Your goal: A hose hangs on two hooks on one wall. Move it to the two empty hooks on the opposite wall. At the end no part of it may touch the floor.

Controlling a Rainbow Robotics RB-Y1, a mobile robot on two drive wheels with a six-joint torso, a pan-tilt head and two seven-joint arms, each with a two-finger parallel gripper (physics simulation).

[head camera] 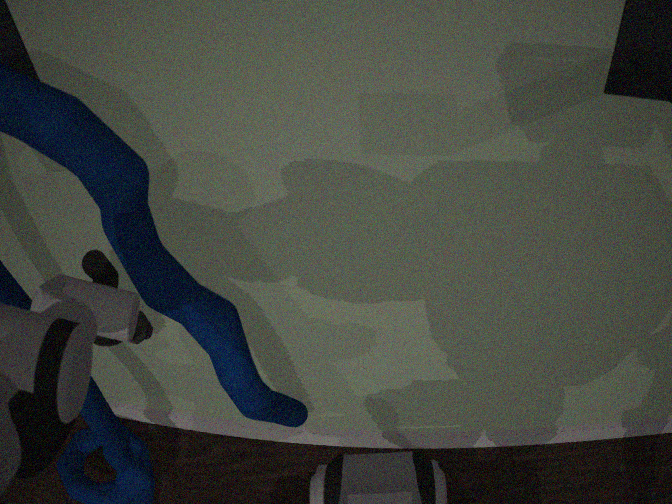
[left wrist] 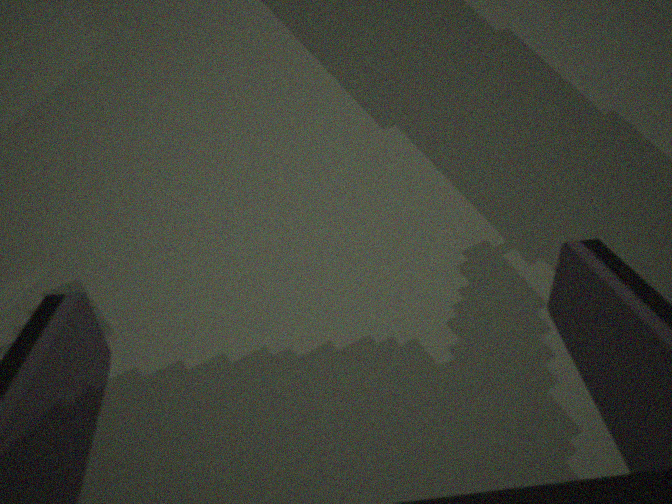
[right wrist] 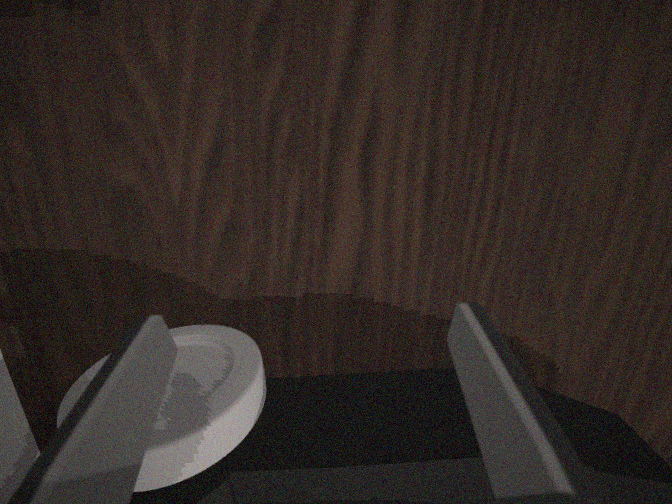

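Observation:
In the head camera view the blue hose [head camera: 135,227] hangs down the pale green wall from the upper left, and its free end [head camera: 276,409] lies against the wall just above the floor line. Another stretch of it forms a loop [head camera: 103,461] on the dark wooden floor at the lower left. My left gripper [head camera: 122,297] is open and empty, just left of the hanging strand and apart from it. In the left wrist view its fingers [left wrist: 331,374] frame only bare wall and shadows. My right gripper [right wrist: 309,401] is open and empty, low over the wooden floor. No hooks show clearly.
A dark shape [head camera: 640,48] sits at the wall's top right corner; I cannot tell what it is. My own base [head camera: 379,477] shows at the bottom centre. A white disc of my base [right wrist: 179,401] lies beside the right gripper's left finger. My shadow covers much of the wall.

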